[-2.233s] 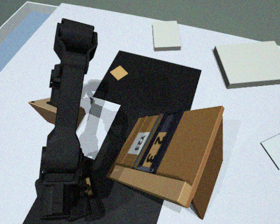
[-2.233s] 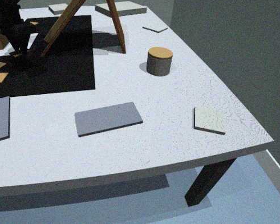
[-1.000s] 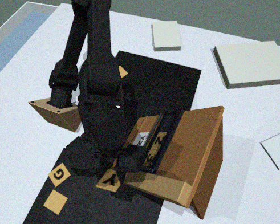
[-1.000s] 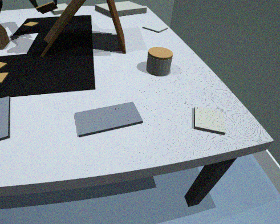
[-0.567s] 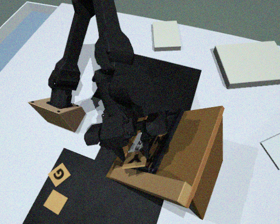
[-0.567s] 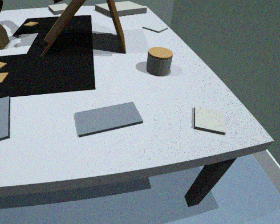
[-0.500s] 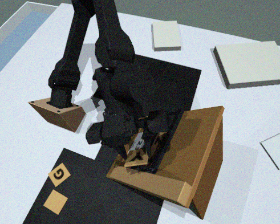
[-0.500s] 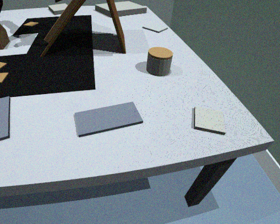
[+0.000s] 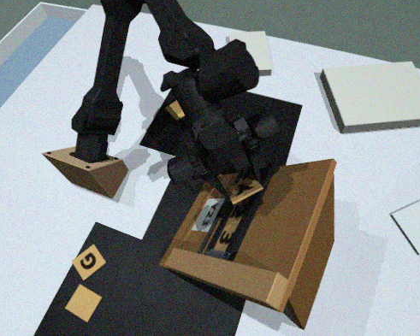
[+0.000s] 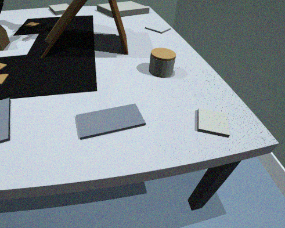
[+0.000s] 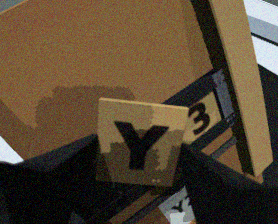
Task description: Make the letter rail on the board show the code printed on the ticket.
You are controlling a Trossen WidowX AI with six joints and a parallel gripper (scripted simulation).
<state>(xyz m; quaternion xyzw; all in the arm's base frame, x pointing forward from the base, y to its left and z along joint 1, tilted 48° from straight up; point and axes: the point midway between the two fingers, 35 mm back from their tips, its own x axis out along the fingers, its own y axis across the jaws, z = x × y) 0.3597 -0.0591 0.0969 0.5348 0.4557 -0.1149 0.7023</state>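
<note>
The letter tile lies 2 cm to the right of my gripper tip and 6 cm below it. The rest, counted from my gripper tip: white ticket (6 cm behind, 2 cm to the right, 14 cm below); lidded cylinder (30 cm ahead, 26 cm to the right, 18 cm below); blank tile (23 cm behind, 29 cm to the right, 21 cm below).
</note>
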